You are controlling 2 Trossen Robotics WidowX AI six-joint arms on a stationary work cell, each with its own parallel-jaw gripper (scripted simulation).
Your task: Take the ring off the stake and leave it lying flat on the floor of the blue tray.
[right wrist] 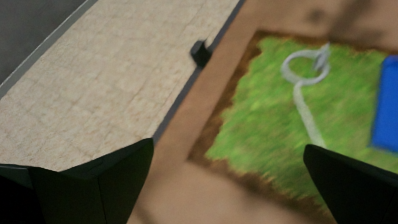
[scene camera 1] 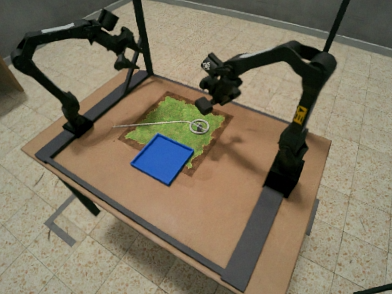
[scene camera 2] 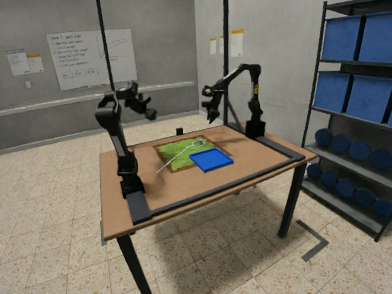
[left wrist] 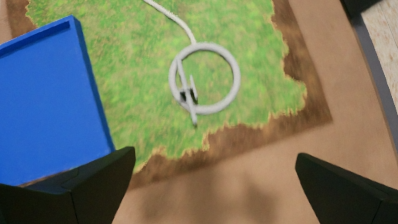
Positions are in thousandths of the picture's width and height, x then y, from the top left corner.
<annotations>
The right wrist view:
my right gripper: 577, 663
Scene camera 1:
my left gripper: 540, 372
my right gripper: 361, 206
blue tray: 415, 539
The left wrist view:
my left gripper: 546, 708
blue tray: 137, 565
grey ring: 572, 257
</annotations>
